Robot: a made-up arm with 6 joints.
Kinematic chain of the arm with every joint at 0, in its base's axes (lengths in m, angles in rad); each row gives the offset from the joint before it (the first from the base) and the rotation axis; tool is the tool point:
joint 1: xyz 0 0 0.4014 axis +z
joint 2: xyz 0 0 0 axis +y
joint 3: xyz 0 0 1.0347 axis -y
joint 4: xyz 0 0 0 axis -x
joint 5: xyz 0.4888 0 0 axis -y
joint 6: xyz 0 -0.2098 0 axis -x
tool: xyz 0 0 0
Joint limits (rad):
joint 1: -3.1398..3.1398
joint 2: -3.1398..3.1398
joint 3: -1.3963..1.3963
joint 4: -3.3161..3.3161
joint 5: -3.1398..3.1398
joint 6: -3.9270..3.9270
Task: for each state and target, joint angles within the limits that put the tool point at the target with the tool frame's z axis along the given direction. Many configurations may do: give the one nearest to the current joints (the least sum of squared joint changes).
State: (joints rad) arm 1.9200 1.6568 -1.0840 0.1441 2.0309 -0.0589
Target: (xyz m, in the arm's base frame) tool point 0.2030 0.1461 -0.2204 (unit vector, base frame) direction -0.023 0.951 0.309
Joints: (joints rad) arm 1.6160 2.5733 -1.0790 -0.0620 2.3939 -0.0655
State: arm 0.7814 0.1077 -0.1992 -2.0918 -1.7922 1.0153
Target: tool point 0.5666 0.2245 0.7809 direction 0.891 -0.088 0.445
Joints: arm 0.2627 0.5186 -0.4910 -1.9092 -1.7930 1.5000
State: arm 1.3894 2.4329 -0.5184 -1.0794 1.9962 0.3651
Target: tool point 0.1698 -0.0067 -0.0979 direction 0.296 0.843 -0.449
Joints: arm 0.5824 2.7640 -1.1022 -1.0794 2.1484 0.1368
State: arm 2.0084 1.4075 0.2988 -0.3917 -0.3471 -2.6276
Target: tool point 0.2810 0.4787 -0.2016 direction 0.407 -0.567 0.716
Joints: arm 1.3863 1.9418 -0.5373 -0.4557 -0.1081 -2.1591
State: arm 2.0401 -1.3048 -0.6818 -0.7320 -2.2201 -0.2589
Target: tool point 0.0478 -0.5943 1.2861 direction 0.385 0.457 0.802
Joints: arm 1.3540 -1.0584 0.0252 -0.5882 -1.4900 -0.2859
